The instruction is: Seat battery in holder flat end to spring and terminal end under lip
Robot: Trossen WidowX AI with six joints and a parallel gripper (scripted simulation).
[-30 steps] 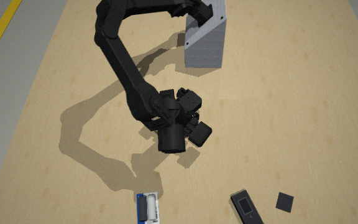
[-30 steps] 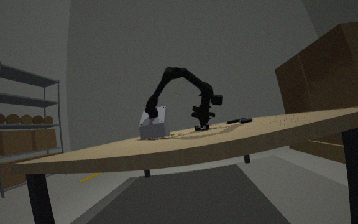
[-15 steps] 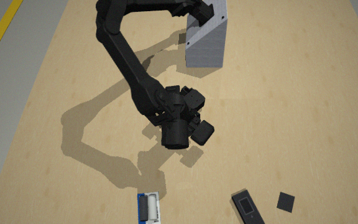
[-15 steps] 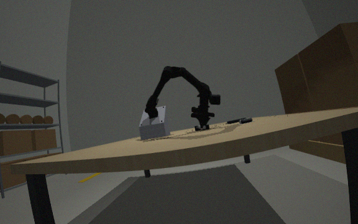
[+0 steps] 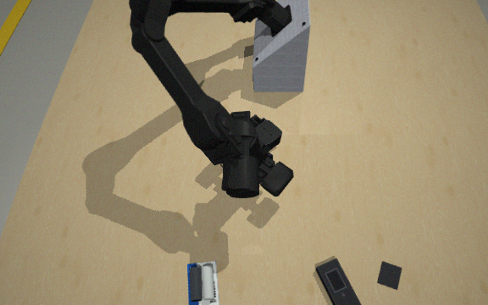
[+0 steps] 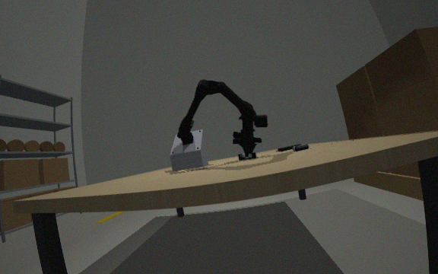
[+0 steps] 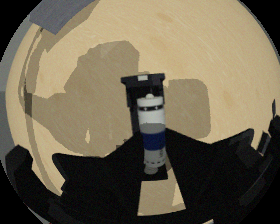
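My gripper tip is now 1 cm below the battery. Also, from my gripper tip: black remote-like slab (29 cm ahead, 16 cm to the left, 1 cm above); then small black square (24 cm ahead, 26 cm to the left, 1 cm below).
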